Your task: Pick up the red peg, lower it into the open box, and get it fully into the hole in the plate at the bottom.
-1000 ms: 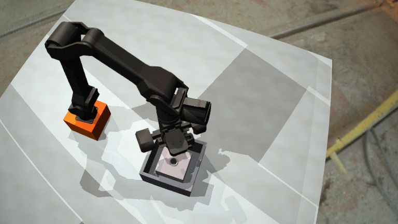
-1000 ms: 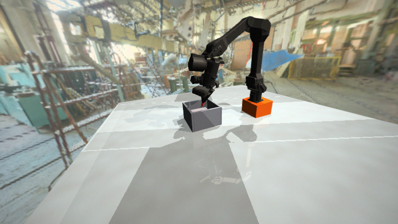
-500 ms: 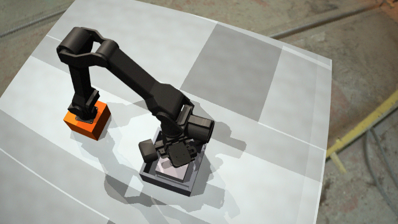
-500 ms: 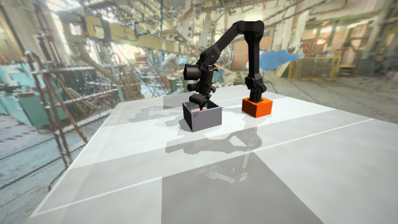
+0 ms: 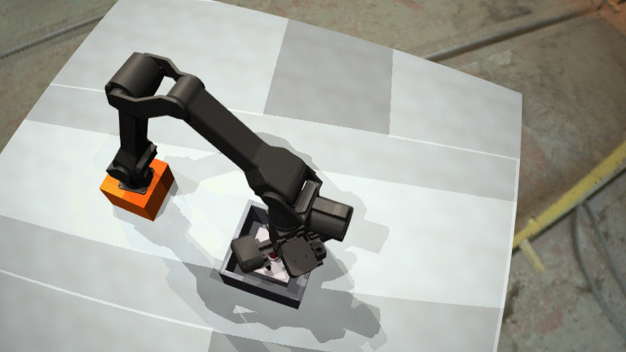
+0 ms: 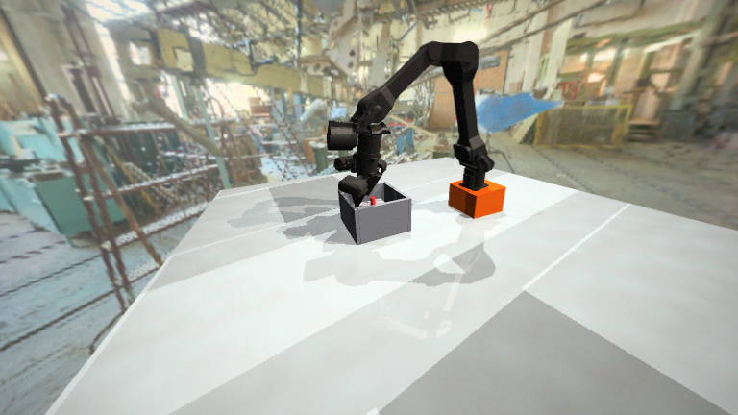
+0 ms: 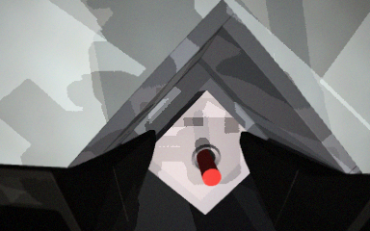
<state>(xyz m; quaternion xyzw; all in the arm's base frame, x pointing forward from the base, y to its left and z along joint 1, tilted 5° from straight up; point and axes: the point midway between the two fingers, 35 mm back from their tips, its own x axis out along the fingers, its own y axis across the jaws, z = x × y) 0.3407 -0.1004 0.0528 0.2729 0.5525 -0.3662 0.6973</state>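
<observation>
Right now my gripper tip is 30 mm past the red peg, 20 mm to the right of it and 30 mm above it. From my gripper tip the other things lie so: grey box (30 mm behind, 20 mm to the left, 50 mm below).
</observation>
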